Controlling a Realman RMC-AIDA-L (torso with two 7-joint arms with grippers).
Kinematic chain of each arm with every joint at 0, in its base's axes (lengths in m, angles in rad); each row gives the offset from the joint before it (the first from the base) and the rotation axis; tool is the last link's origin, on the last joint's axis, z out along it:
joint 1: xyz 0 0 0.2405 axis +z
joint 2: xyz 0 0 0 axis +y
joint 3: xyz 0 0 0.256 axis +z
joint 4: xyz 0 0 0 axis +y
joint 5: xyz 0 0 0.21 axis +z
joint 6: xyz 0 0 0 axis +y
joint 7: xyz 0 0 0.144 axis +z
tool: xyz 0 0 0
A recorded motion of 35 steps. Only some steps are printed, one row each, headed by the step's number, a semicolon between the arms.
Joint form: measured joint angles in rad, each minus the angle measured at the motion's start. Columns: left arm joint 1, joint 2, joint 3, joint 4, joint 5, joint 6, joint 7; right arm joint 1, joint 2, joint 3, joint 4, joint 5, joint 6, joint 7.
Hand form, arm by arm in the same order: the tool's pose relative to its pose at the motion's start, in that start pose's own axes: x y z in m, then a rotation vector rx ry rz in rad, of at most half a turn. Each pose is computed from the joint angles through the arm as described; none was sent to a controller.
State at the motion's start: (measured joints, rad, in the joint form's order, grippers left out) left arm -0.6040 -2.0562 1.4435 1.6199 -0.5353 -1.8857 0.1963; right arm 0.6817 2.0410 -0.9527 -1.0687 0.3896 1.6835 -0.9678
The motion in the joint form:
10: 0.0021 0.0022 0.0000 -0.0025 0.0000 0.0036 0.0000; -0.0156 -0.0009 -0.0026 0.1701 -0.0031 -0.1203 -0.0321
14: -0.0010 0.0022 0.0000 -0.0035 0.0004 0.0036 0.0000; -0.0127 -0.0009 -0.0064 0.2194 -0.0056 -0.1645 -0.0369
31: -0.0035 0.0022 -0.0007 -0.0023 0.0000 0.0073 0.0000; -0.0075 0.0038 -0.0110 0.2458 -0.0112 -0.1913 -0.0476
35: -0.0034 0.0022 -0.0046 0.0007 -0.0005 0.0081 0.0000; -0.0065 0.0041 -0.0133 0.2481 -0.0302 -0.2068 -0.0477
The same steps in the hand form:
10: -0.0005 -0.0013 0.0004 0.0016 0.0002 -0.0034; 0.0203 -0.0039 0.0349 -0.0345 0.0276 0.0445
14: 0.0003 -0.0010 0.0001 0.0023 0.0009 -0.0014; 0.0233 -0.0051 0.0443 -0.0329 0.0328 0.0527
31: 0.0017 -0.0008 -0.0005 0.0035 0.0071 0.0008; 0.0230 -0.0043 0.0504 -0.0305 0.0374 0.0421
35: 0.0021 -0.0011 -0.0014 0.0037 0.0125 -0.0009; 0.0241 -0.0071 0.0509 -0.0091 0.0480 0.0380

